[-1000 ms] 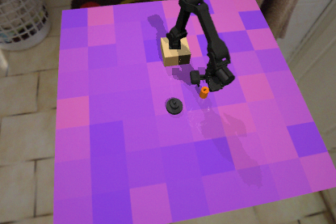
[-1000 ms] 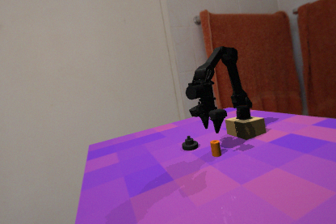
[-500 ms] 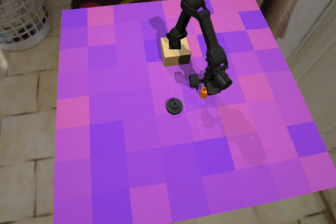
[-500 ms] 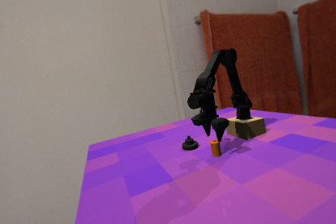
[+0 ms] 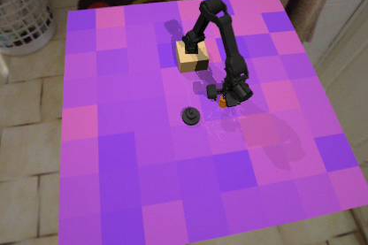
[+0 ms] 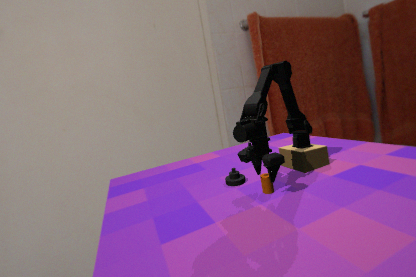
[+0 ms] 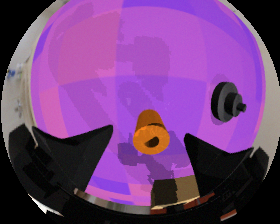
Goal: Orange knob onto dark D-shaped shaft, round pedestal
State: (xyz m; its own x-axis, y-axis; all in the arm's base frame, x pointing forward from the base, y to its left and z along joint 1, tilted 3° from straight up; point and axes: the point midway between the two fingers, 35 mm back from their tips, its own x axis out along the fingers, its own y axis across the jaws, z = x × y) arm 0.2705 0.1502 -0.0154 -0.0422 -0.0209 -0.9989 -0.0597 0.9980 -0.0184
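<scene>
My gripper tip is now 20 mm above the orange knob. From my gripper tip the other things lie so: dark round pedestal 160 mm to the right, 60 mm ahead, 20 mm below.
</scene>
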